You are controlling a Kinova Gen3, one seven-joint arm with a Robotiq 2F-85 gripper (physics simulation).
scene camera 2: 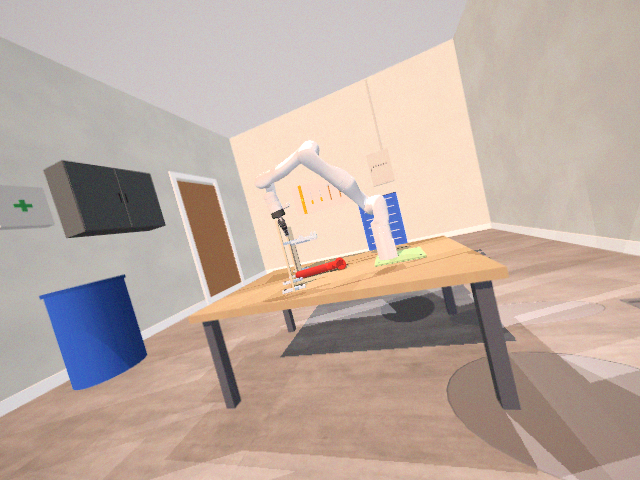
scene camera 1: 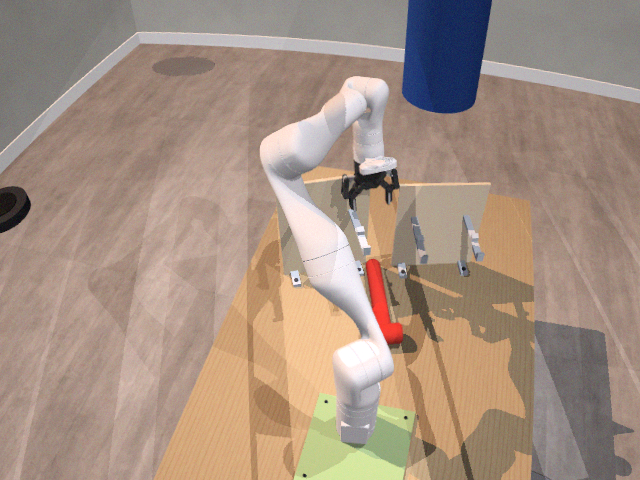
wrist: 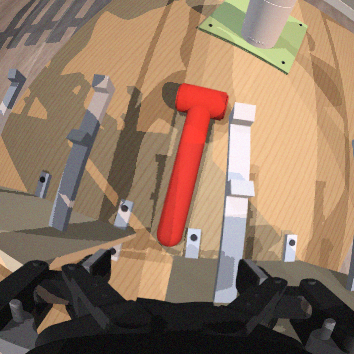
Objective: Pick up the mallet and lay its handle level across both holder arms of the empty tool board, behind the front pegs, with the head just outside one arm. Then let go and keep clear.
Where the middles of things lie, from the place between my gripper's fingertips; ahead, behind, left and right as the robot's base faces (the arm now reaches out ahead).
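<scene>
My gripper's 50 mm to the left of the red mallet (scene camera 1: 393, 333), 130 mm past it, and 230 mm above it.
</scene>
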